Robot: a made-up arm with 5 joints.
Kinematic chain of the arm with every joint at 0, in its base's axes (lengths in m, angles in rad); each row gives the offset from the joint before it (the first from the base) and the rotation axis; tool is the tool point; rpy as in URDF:
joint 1: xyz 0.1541 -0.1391 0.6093 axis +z
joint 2: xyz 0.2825 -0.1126 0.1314 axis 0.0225 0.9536 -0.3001
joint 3: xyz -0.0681 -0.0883 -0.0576 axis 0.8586 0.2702 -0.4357
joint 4: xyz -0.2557 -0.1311 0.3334 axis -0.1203 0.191 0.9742
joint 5: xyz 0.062 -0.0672 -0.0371 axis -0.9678 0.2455 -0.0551
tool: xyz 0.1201 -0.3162 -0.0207 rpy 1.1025 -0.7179 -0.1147
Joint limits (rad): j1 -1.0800..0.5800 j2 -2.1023..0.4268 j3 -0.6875..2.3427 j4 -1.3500..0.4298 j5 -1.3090..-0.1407
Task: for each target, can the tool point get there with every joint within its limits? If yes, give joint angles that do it. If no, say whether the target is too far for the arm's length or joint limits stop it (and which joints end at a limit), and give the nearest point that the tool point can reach.
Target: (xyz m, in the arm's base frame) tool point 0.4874 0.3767 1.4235
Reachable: no: joint limits stop it (at a limit: joint 1, joint 2, joint 3, joint 4) | nearest point 0.0507 0.0899 1.1045 | short by 0.612 m
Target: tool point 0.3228 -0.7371 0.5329
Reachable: yes | joints 0.2485 -0.2642 0.3941 -0.8856 -1.1055
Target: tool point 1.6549 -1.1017 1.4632
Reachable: no: too far | nearest point 0.9596 -0.6557 0.8103 | short by 1.053 m
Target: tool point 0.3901 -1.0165 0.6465
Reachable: yes | joints -0.2312 -1.8769 -0.0957 -0.6947 -0.4183
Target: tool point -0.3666 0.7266 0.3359
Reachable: no: joint limits stop it (at a limit: joint 1, joint 5) | nearest point -0.2002 0.1628 0.5458 | short by 0.624 m
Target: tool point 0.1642 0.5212 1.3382
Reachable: no: joint limits stop it (at a limit: joint 1, joint 2, joint 3) | nearest point -0.0377 0.1626 1.1064 | short by 0.472 m
